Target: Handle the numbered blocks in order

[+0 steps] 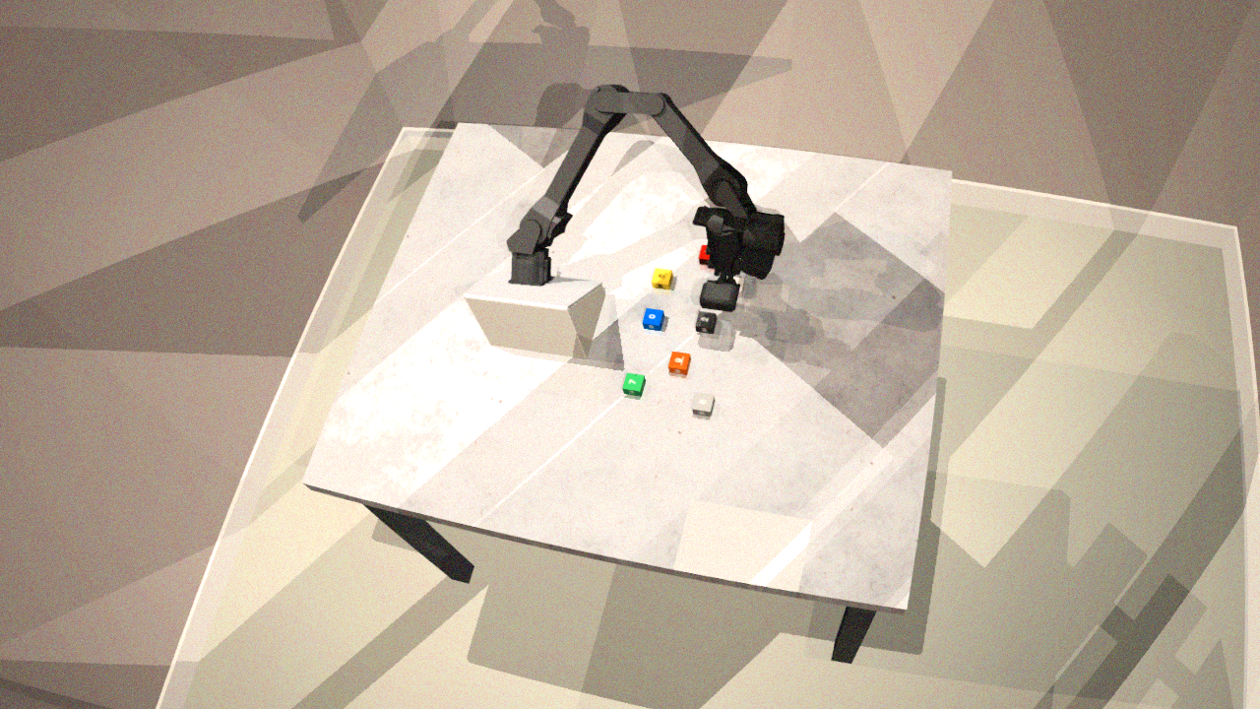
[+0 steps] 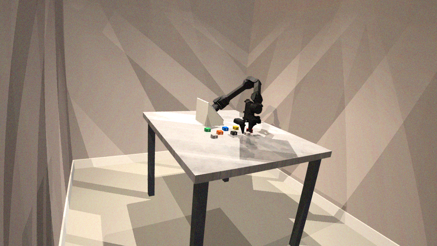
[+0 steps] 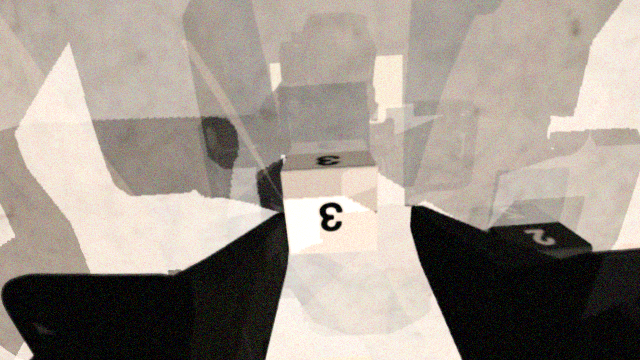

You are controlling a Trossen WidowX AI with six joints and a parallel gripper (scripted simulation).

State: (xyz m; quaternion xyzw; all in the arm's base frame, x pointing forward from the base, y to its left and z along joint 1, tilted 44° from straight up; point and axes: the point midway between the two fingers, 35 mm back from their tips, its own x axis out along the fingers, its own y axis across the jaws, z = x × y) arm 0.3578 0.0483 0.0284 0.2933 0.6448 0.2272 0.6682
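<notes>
The red 4 block is 5 cm behind my gripper tip and 7 cm to the left of it. From my gripper tip the other things lie so: white 3 block: 1 cm ahead, 1 cm to the left; then yellow block: 13 cm behind, 1 cm to the left; then dark grey 2 block: 3 cm behind, 7 cm to the right.
</notes>
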